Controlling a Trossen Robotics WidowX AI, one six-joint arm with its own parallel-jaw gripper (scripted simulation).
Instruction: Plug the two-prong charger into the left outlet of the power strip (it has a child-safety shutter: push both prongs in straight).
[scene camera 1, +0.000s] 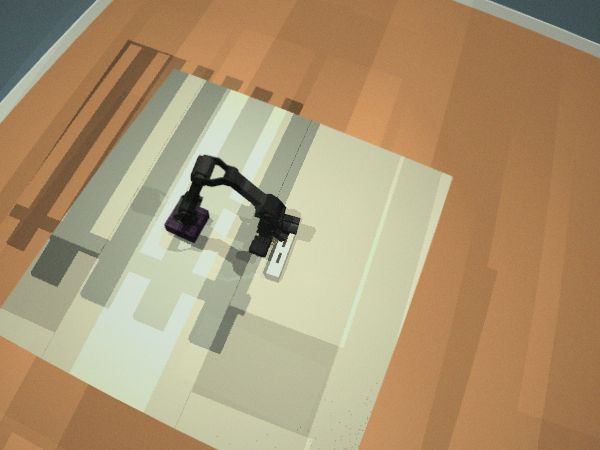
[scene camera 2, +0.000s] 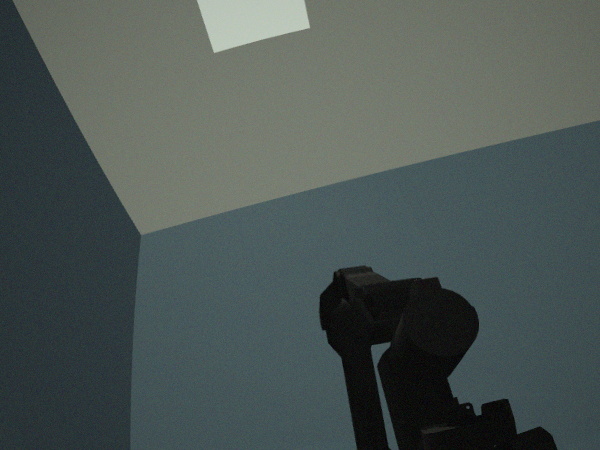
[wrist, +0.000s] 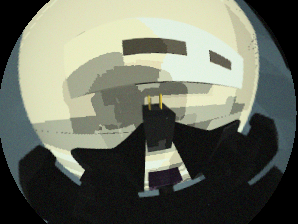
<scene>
My gripper (wrist: 154, 124) carries a dark two-prong charger (wrist: 159, 121).
Scene camera 2 does not show the dark two-prong charger: it is out of frame.
</scene>
